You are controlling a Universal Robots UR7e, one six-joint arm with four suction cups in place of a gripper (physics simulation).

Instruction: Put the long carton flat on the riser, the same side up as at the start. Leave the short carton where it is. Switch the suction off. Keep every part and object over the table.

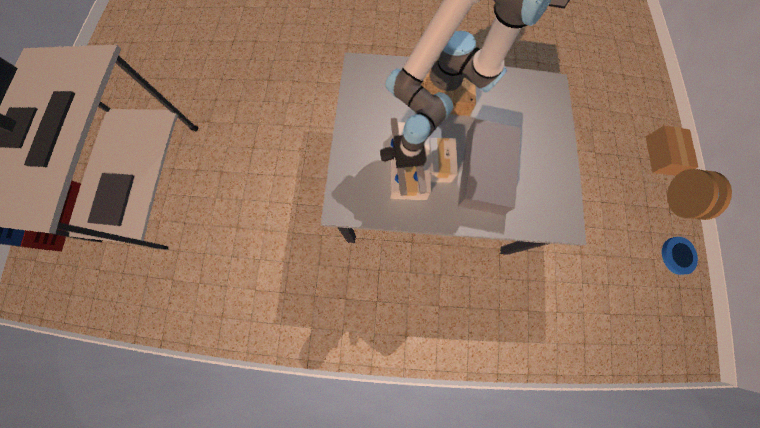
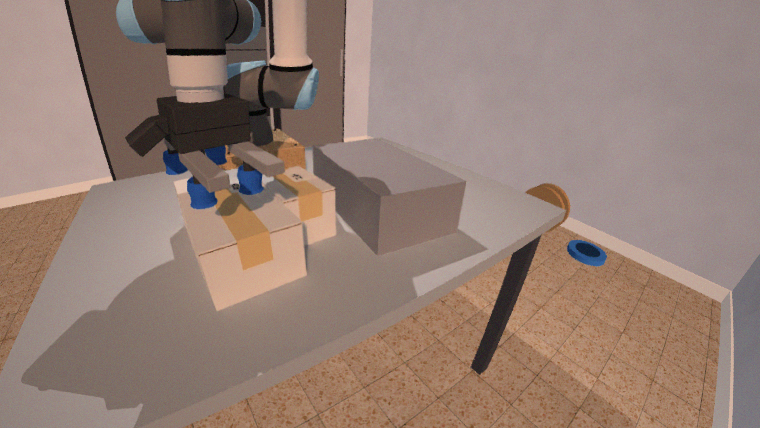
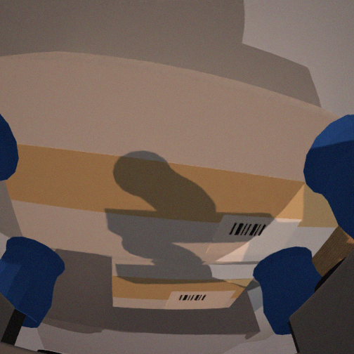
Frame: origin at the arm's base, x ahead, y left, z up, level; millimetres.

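Seen in the pictures: arm's base, link origin: (image 1: 446,76).
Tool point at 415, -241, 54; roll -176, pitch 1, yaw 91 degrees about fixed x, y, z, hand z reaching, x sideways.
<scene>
Offsets run from my tool point to a thing's top centre, as dx, dy, dz. Level surfaces: height alone.
The long carton {-41, +30, -55} (image 1: 409,189) (image 2: 260,276) (image 3: 150,110), pale with a tan tape strip and a barcode label, lies flat on the table, tape side up. My gripper (image 1: 407,159) (image 2: 210,175) (image 3: 165,220) has four blue suction cups over its top. The shadows stand off from the cups, so a small gap seems to separate them from the lid; nothing is held. The short carton {-31, +164, -55} (image 1: 446,164) (image 2: 327,223) (image 3: 150,290) stands beside the long one. The grey riser {+19, +364, -40} (image 1: 494,159) (image 2: 420,212) (image 3: 82,285) stands beyond the short carton, no carton on it.
The grey table {dz -160} (image 1: 361,95) (image 2: 122,212) bears all of these. A brown block (image 1: 463,101) (image 2: 289,154) stands behind the cartons by the arm's base. On the floor at the right are a brown box (image 1: 671,151) and a blue ring-shaped thing (image 1: 667,255) (image 2: 575,253).
</scene>
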